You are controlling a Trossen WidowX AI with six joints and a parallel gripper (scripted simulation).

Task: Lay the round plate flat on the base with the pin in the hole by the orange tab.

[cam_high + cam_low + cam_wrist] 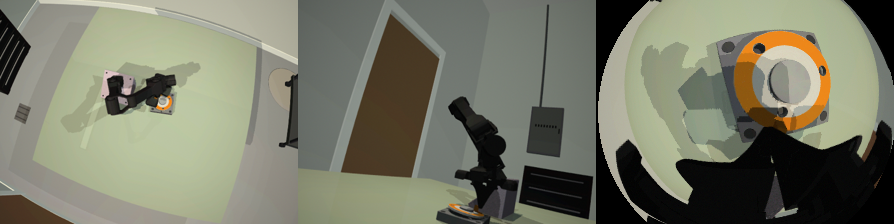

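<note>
The square base lies 4 cm ahead of my gripper tip, 3 cm to the right of it and 2 cm below it.
</note>
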